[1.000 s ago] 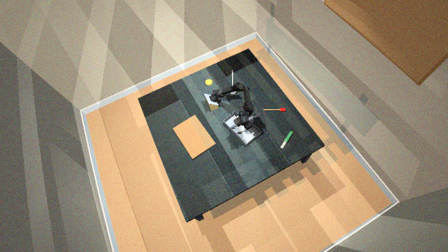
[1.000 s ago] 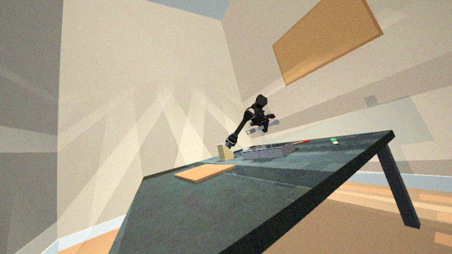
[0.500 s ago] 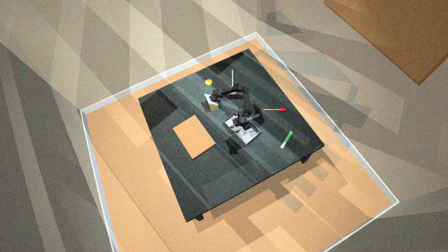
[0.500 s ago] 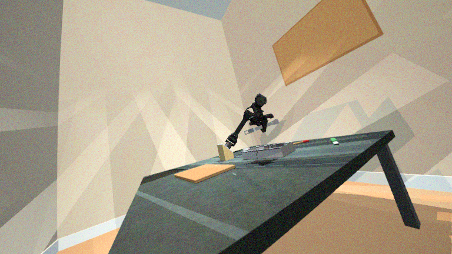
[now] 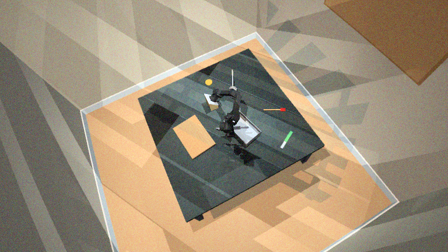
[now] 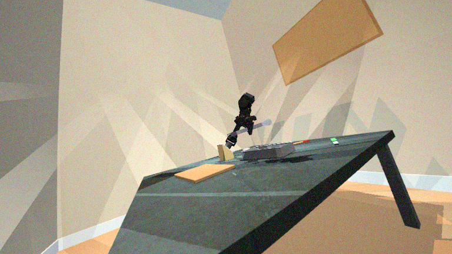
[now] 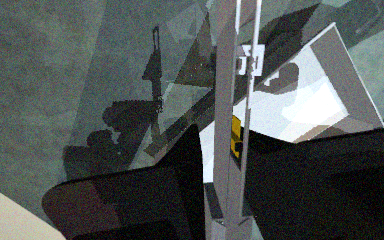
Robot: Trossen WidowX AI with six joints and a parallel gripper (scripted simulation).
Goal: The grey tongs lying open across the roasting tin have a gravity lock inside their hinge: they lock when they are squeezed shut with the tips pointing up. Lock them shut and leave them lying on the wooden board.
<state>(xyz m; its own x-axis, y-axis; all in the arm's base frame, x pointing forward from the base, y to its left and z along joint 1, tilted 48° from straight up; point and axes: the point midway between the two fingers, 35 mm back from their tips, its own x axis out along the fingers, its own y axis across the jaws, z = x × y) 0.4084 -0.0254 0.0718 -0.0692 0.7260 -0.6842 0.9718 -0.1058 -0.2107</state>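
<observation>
The wooden board lies 31 cm to the right of my gripper tip, 15 cm below it and 14 cm behind it. Also, from my gripper tip: roasting tin: 13 cm below, 12 cm to the left, 5 cm behind.
</observation>
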